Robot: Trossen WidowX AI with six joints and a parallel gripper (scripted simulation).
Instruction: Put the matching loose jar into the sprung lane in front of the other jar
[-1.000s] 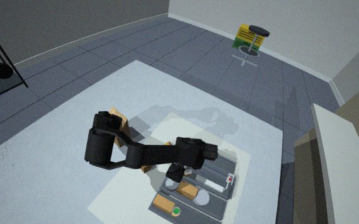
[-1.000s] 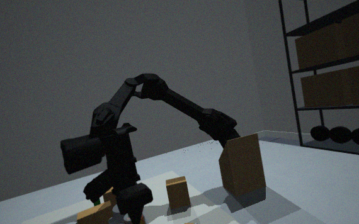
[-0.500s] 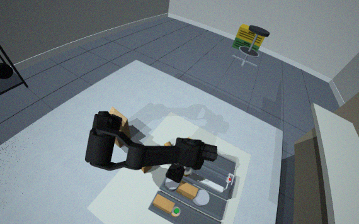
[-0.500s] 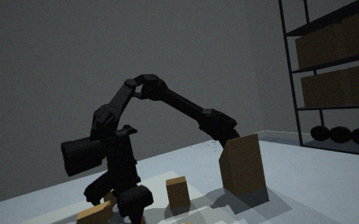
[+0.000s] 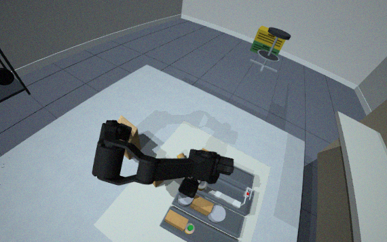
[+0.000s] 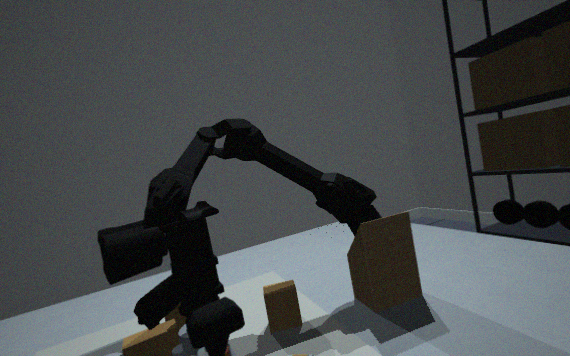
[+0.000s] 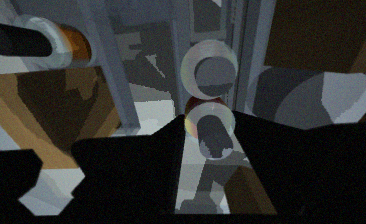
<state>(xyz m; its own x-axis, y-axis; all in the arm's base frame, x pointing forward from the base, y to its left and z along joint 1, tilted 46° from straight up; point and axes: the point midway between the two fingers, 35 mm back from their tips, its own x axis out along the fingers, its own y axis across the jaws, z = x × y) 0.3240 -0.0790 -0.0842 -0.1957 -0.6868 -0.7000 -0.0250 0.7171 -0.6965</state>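
Now: the tan box 140 mm behind my gripper tip and 70 mm to the right of it. The rest, counted from my gripper tip: pusher plate: 150 mm ahead, 30 mm to the left, 10 mm above; then red mark: 230 mm ahead, 40 mm to the left, 30 mm above.
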